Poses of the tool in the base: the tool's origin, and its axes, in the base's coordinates. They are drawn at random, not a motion.
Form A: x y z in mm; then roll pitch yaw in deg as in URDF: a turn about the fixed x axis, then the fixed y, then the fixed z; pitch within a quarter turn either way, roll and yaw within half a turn.
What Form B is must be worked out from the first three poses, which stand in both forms.
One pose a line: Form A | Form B
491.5, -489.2, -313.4, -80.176, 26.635, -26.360 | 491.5, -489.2, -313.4, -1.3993, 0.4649, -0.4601
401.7, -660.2, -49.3, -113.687, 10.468, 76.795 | 401.7, -660.2, -49.3, -1.9842, 0.1827, 1.3403
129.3, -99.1, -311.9, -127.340, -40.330, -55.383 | 129.3, -99.1, -311.9, -2.2225, -0.7039, -0.9666
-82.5, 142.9, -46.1, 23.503, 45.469, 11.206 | -82.5, 142.9, -46.1, 0.4102, 0.7936, 0.1956
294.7, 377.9, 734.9, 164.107, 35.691, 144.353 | 294.7, 377.9, 734.9, 2.8642, 0.6229, 2.5194
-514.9, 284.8, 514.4, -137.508, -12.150, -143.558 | -514.9, 284.8, 514.4, -2.4000, -0.2121, -2.5056
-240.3, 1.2, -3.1, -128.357, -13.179, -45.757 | -240.3, 1.2, -3.1, -2.2403, -0.2300, -0.7986
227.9, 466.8, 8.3, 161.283, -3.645, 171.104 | 227.9, 466.8, 8.3, 2.8149, -0.0636, 2.9863
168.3, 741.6, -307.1, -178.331, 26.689, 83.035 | 168.3, 741.6, -307.1, -3.1125, 0.4658, 1.4492
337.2, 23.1, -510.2, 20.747, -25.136, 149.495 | 337.2, 23.1, -510.2, 0.3621, -0.4387, 2.6092
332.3, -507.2, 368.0, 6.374, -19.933, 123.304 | 332.3, -507.2, 368.0, 0.1112, -0.3479, 2.1521
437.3, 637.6, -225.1, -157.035, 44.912, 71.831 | 437.3, 637.6, -225.1, -2.7408, 0.7839, 1.2537
